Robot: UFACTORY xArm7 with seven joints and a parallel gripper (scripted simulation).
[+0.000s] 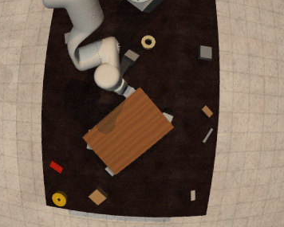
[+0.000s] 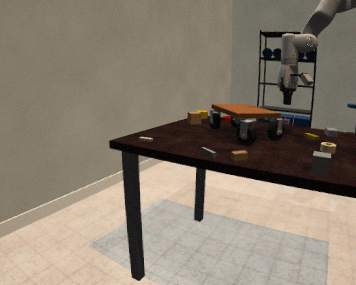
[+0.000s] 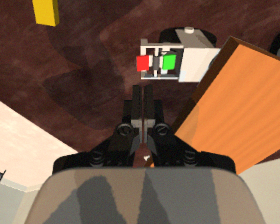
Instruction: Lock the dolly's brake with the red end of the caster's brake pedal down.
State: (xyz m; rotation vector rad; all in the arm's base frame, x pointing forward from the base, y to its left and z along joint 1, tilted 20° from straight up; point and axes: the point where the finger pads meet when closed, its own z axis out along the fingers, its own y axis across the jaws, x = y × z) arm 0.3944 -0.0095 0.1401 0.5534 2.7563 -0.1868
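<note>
The brake pedal is 1 cm ahead of my hand, 1 cm to the left of it and 9 cm below it. From my hand the other things lie so: yellow bar (11 cm behind, 9 cm to the right, 17 cm below); grey cube (20 cm behind, 36 cm to the left, 15 cm below); grey bar (16 cm ahead, 42 cm to the left, 17 cm below).
</note>
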